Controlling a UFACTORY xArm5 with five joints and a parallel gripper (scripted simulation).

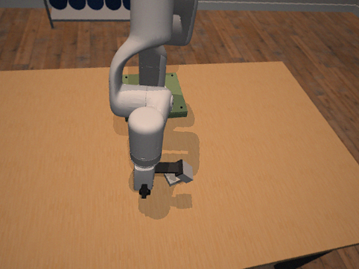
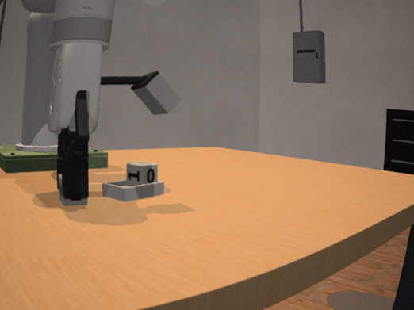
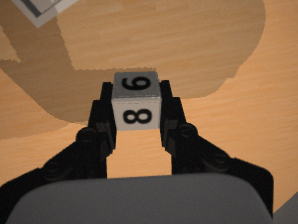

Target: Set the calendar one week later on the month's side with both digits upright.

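Right now my hand is 10 mm above the digit cube. Round my hand: tray 30 mm behind, 110 mm to the left, 20 mm below.
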